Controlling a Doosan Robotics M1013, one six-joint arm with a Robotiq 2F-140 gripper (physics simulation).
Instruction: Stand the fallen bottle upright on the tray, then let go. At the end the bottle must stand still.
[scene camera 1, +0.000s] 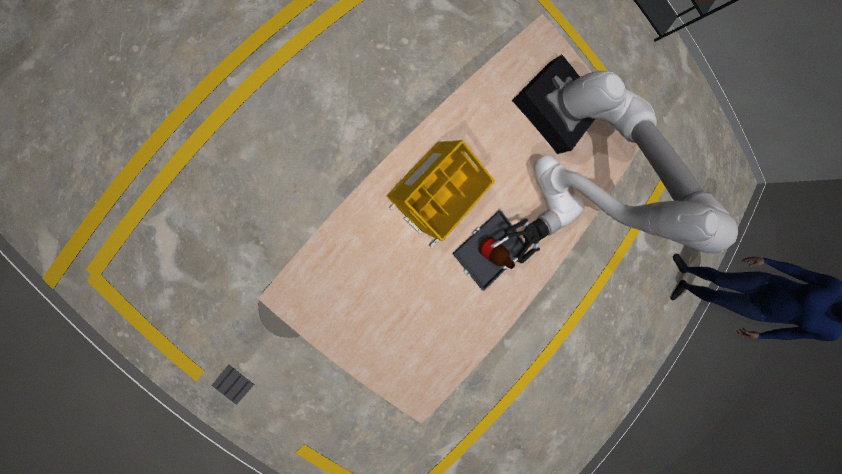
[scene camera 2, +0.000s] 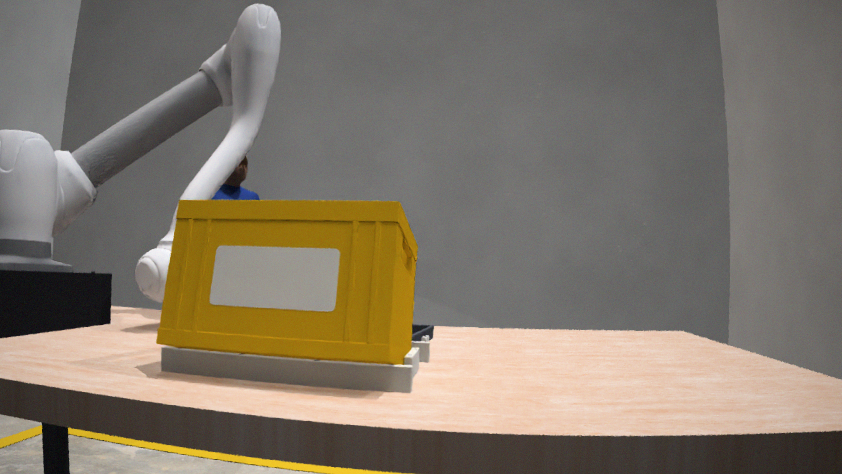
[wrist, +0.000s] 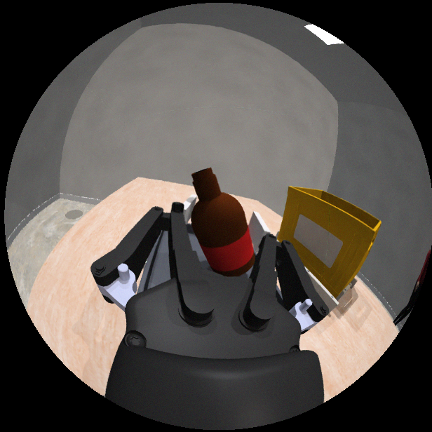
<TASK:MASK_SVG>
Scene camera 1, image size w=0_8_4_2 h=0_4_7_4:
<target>my gripper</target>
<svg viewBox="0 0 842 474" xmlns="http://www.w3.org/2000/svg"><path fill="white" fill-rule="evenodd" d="M543 220L536 219L529 224L528 219L522 219L519 223L504 229L504 236L490 246L495 248L509 239L509 237L523 235L526 242L518 254L511 260L514 263L517 261L518 263L524 263L535 252L540 250L538 247L539 241L549 234L548 226ZM526 225L524 231L509 233L510 231Z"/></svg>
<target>dark grey tray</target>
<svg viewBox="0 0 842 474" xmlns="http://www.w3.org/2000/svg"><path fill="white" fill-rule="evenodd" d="M520 236L509 237L509 239L501 243L509 251L510 259L515 257L524 245L524 241ZM501 210L497 211L475 234L471 235L452 253L483 291L508 268L502 269L500 266L494 265L479 252L479 245L483 239L492 237L498 241L499 238L504 236L504 229L512 226Z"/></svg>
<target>yellow crate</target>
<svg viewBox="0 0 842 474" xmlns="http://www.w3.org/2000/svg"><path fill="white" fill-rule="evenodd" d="M463 140L437 142L387 195L390 201L422 232L442 242L495 182Z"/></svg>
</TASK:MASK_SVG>
